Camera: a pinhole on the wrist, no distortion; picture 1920 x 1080 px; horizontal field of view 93.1 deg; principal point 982.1 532.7 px. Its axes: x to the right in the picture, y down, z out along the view. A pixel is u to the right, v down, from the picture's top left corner.
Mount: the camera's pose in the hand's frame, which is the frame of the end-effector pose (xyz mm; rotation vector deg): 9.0 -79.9 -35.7 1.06 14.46 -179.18
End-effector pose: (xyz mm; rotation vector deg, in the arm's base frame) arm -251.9 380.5 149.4 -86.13 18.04 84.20
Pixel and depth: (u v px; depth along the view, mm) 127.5 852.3 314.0
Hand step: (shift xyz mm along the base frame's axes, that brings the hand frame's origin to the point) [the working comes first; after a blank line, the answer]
In the camera's frame: -295.1 110.4 314.0

88.0 443.3 -103.9
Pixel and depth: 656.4 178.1 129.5
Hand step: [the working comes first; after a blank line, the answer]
In the camera's frame: -46.4 -50.5 129.5

-12.0 124.3 -3.8
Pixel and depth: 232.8 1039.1 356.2
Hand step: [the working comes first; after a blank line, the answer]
In the camera's frame: -293.5 198.3 356.2

140.5 509.6 -55.2
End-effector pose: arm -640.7 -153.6 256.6 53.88 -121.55 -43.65
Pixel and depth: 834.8 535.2 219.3
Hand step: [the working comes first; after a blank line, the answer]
In the camera's frame: -35.5 0.6 219.3

-115.8 -57.0 -176.8
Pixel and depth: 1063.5 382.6 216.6
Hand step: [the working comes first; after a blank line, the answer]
In the camera's frame: 19.4 -35.8 216.6

-104.0 7.6 -171.2
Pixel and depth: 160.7 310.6 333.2
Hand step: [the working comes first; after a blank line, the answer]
In the camera's frame: -301.0 -81.4 333.2

-372.6 -199.9 -115.6
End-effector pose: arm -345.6 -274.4 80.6 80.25 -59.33 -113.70
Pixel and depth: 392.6 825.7 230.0
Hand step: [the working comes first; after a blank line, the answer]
In the camera's frame: -149.1 74.1 230.0

-218.5 48.4 -207.1
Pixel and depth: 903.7 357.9 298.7
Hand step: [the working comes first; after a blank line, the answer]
In the camera's frame: -25.8 -57.4 298.7

-260.4 98.6 -25.6
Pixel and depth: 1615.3 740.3 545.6
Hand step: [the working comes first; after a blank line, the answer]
In the camera's frame: 379.9 124.5 545.6

-308.1 597.1 62.8
